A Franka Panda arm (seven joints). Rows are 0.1 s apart.
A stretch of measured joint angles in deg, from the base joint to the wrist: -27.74 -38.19 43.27 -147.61 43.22 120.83 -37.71; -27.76 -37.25 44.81 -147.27 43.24 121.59 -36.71; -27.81 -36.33 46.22 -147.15 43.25 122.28 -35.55; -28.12 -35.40 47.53 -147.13 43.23 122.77 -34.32; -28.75 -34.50 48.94 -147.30 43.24 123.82 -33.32; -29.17 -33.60 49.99 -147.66 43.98 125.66 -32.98; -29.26 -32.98 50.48 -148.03 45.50 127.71 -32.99; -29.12 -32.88 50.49 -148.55 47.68 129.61 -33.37; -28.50 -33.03 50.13 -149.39 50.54 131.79 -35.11; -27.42 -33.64 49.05 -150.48 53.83 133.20 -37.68; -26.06 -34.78 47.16 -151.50 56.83 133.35 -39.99; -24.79 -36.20 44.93 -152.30 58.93 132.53 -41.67; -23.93 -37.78 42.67 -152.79 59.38 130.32 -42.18; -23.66 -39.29 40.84 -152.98 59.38 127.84 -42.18; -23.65 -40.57 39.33 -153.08 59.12 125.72 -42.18
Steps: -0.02 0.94 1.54 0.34 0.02 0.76 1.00; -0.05 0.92 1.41 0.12 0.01 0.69 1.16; -0.31 0.93 1.31 0.02 -0.02 0.49 1.23; -0.63 0.90 1.41 -0.17 0.01 1.05 1.00; -0.42 0.90 1.05 -0.36 0.74 1.84 0.34; -0.09 0.62 0.49 -0.37 1.52 2.05 -0.01; 0.14 0.10 0.01 -0.52 2.18 1.90 -0.38; 0.62 -0.15 -0.36 -0.84 2.86 2.18 -1.74; 1.08 -0.61 -1.08 -1.09 3.29 1.41 -2.57; 1.36 -1.14 -1.89 -1.02 3.00 0.15 -2.31; 1.27 -1.42 -2.23 -0.80 2.10 -0.82 -1.68; 0.86 -1.58 -2.26 -0.49 0.45 -2.21 -0.51; 0.27 -1.51 -1.83 -0.19 0.00 -2.48 0.00; 0.01 -1.28 -1.51 -0.10 -0.26 -2.12 0.00
